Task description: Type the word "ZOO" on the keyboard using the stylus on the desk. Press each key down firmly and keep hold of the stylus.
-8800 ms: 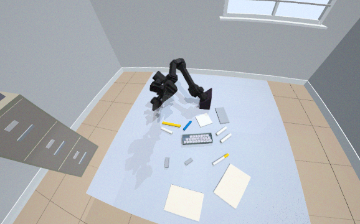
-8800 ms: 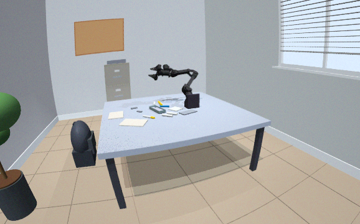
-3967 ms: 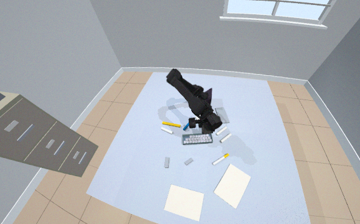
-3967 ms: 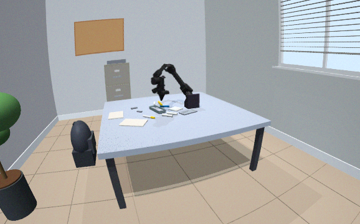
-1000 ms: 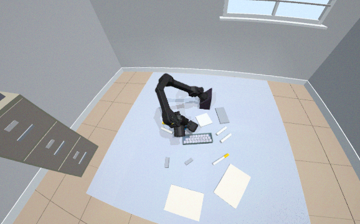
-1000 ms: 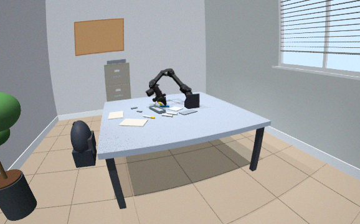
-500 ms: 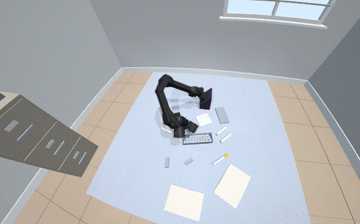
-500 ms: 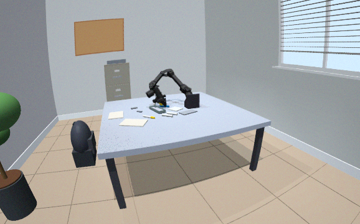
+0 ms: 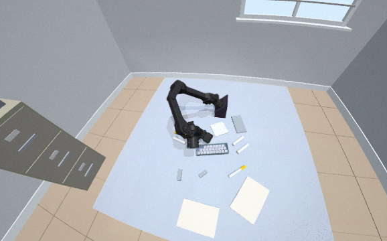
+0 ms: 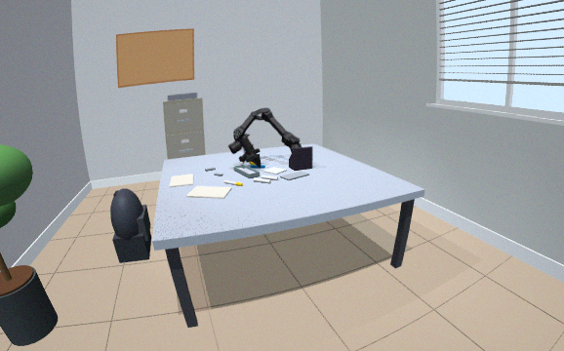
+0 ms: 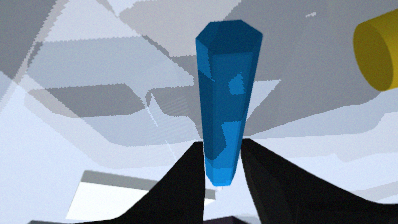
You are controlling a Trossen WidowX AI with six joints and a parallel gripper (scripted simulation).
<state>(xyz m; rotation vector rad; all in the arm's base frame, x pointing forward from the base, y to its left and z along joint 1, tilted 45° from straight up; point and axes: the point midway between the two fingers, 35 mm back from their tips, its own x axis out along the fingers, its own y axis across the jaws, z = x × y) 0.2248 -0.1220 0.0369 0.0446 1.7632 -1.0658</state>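
Right now the white note is 50 mm behind my gripper tip and 110 mm to the left of it. Round my gripper tip: yellow pen 20 mm ahead, 130 mm to the right; then blue stylus 10 mm behind, 10 mm to the left; then grey slab 110 mm behind, 250 mm to the left.
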